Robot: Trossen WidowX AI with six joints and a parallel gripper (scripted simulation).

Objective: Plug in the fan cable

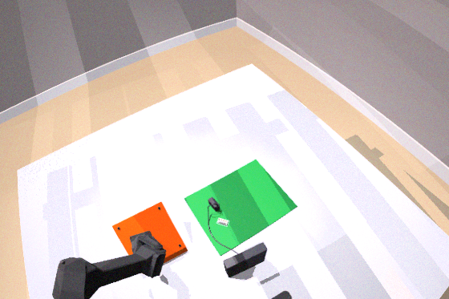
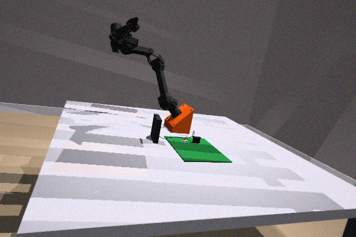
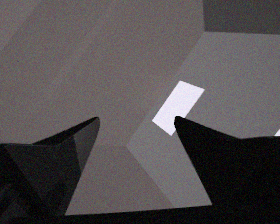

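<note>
Now: gripper tip 2 cm short of the dark plug, 42 cm to the right of it and 53 cm above it. From my gripper tip the other things lie so: dark fan block (2 cm ahead, 20 cm to the left, 49 cm below); green board (10 cm ahead, 39 cm to the left, 56 cm below).
</note>
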